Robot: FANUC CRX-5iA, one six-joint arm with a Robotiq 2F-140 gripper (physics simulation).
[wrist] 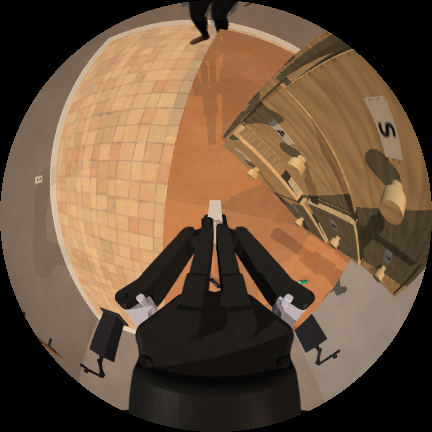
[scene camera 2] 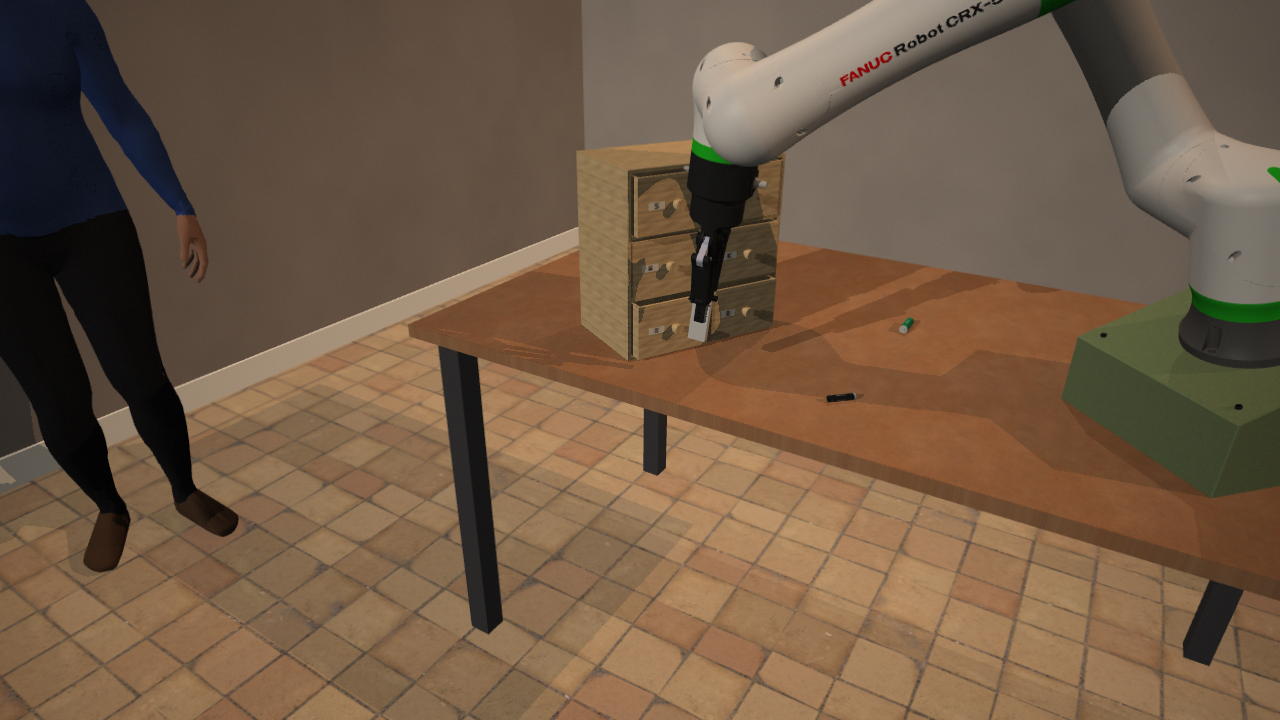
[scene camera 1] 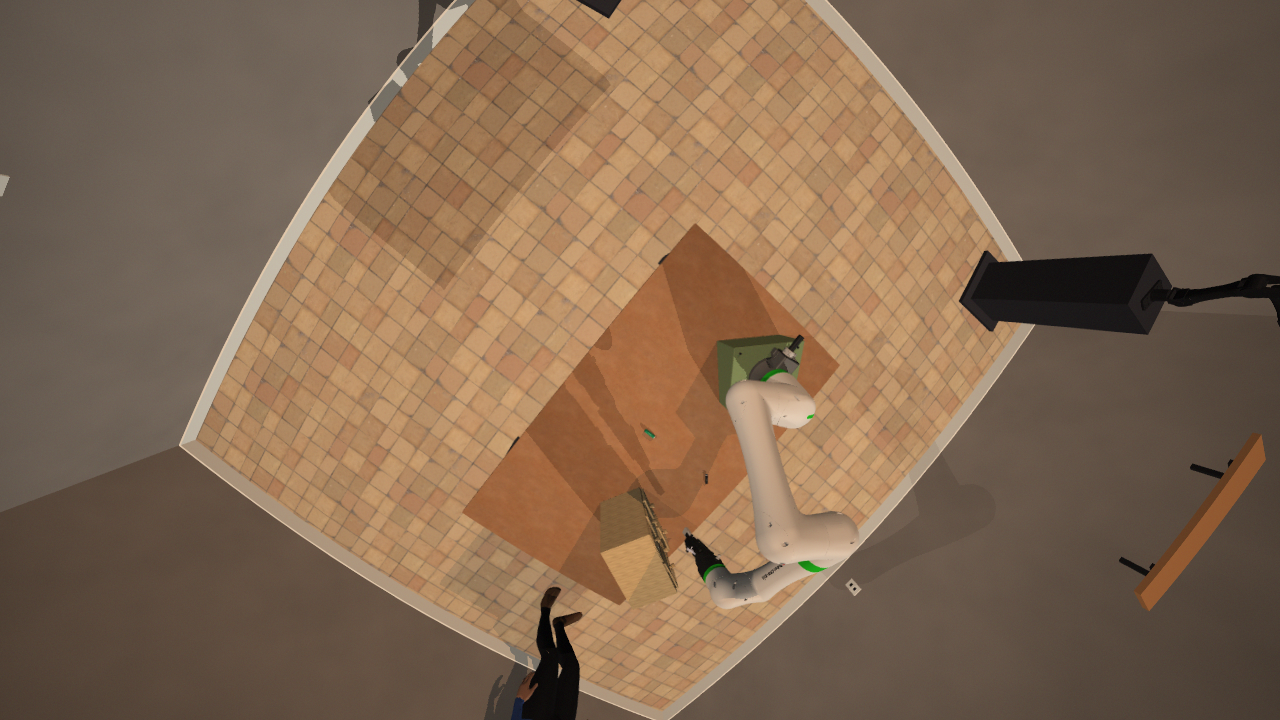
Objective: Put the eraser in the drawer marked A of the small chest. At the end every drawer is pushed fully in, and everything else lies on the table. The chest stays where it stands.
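Seen in the pictures: gripper, fingertip midpoint: (wrist: 214,208) (scene camera 2: 697,337) (scene camera 1: 685,529); arm's base, origin of the base link: (scene camera 2: 1243,336) (scene camera 1: 767,374).
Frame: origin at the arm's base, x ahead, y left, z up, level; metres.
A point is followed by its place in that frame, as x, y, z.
Observation:
The small wooden chest (scene camera 1: 623,535) @(0.738, -0.197, 0.118) (scene camera 2: 604,255) @(0.918, 0.043, 0.009) stands upright at the table's end, with two columns of drawers. The drawer with a label that looks like A (scene camera 2: 657,284) @(0.821, 0.050, -0.026) (wrist: 305,142) @(0.820, 0.048, 0.026) is the middle one of the left column. The drawer fronts look nearly flush in scene camera 2; I cannot tell whether each is fully in. A small light-and-dark patch shows at the lower left drawer's top edge in the wrist view, unclear. No eraser can be made out. My gripper (scene camera 1: 688,536) @(0.731, 0.112, -0.080) (scene camera 2: 699,321) @(0.731, 0.112, -0.080) (wrist: 214,208) @(0.731, 0.112, -0.080) is shut and empty, pointing down low before the left column, apart from the chest in scene camera 1.
A small green cylinder (scene camera 1: 649,433) @(0.433, -0.231, -0.138) (scene camera 2: 905,325) @(0.437, -0.210, -0.137) (wrist: 303,282) @(0.437, -0.227, -0.136) and a small black stick-like object (scene camera 1: 705,477) @(0.500, 0.089, -0.143) (scene camera 2: 841,397) @(0.505, 0.103, -0.143) (wrist: 215,283) @(0.508, 0.099, -0.142) lie on the table (scene camera 1: 626,358) @(0.214, -0.459, -0.150) (scene camera 2: 904,447) @(0.404, 0.201, -0.151). My arm stands on a green block (scene camera 2: 1154,420) @(0.098, 0.095, -0.099). A person (scene camera 1: 559,653) (scene camera 2: 71,268) stands beyond the chest's end.

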